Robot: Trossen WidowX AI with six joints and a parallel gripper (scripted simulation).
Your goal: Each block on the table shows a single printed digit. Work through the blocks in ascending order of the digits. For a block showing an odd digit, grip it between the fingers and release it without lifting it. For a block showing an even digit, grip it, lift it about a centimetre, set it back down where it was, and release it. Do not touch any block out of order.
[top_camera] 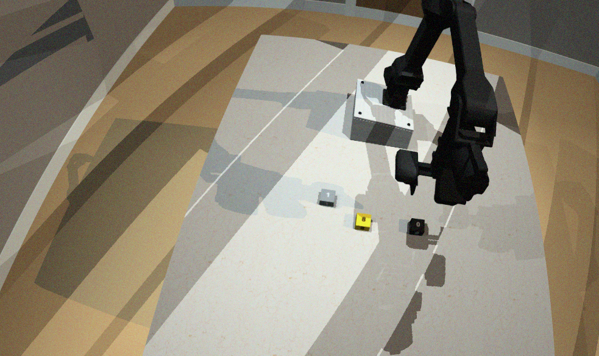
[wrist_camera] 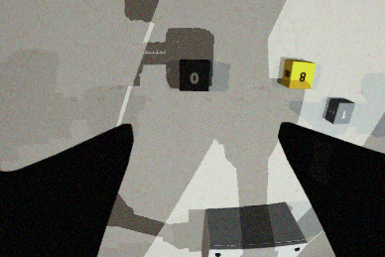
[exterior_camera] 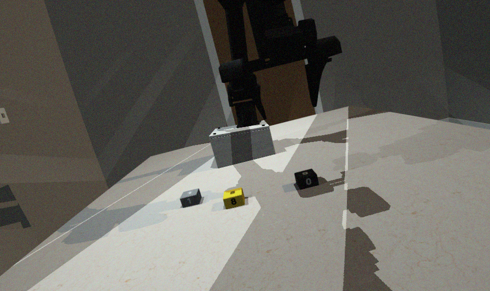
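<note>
Now: gripper tip 110 mm above the black block marked 0 and 10 mm short of it. From my gripper tip the other things lie so: yellow block marked 8: 120 mm to the right, 110 mm below, 20 mm ahead; then grey block marked 1: 210 mm to the right, 110 mm below, 30 mm behind.
</note>
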